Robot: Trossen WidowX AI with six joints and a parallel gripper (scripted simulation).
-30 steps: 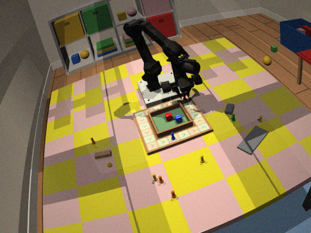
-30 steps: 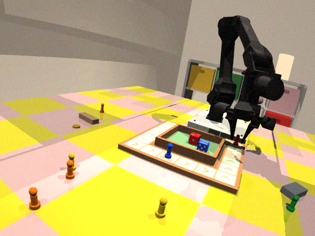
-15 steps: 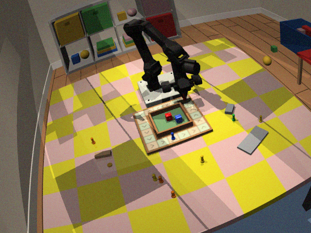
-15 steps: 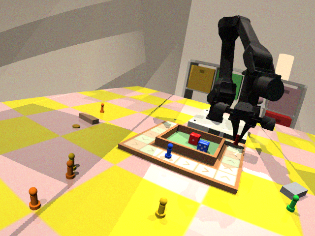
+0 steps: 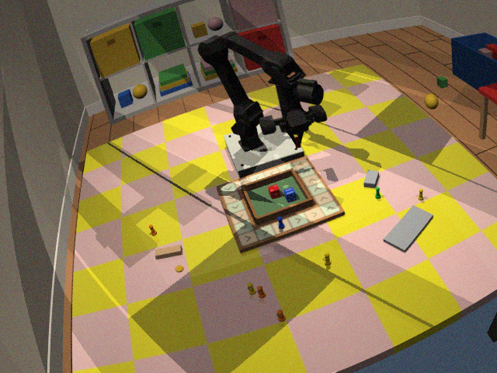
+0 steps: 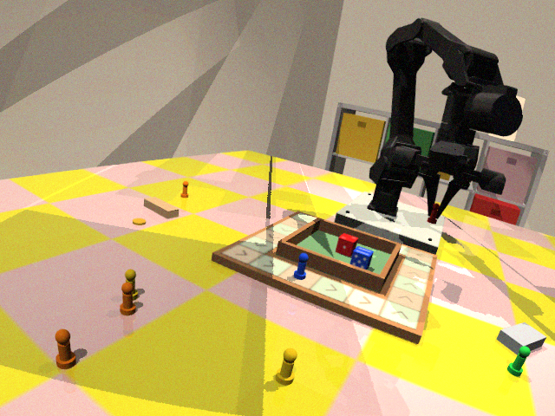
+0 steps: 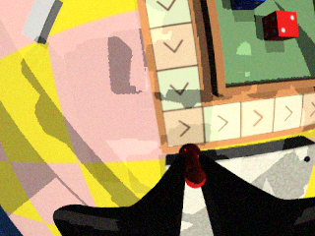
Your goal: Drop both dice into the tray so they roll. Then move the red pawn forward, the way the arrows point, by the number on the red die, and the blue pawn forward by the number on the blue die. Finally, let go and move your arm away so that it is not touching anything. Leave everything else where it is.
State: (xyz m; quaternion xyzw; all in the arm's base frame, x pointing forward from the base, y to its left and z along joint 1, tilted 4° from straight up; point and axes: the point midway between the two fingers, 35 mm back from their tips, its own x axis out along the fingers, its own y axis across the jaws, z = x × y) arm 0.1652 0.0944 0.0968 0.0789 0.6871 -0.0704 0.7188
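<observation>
Right now the blue pawn is 210 mm ahead of my gripper tip, 160 mm to the right of it and 60 mm below it. From my gripper tip the other things lie so: green pawn (250 mm ahead, 120 mm to the left, 70 mm below); red pawn (10 mm above); small grey block (180 mm ahead, 140 mm to the left, 80 mm below).
</observation>
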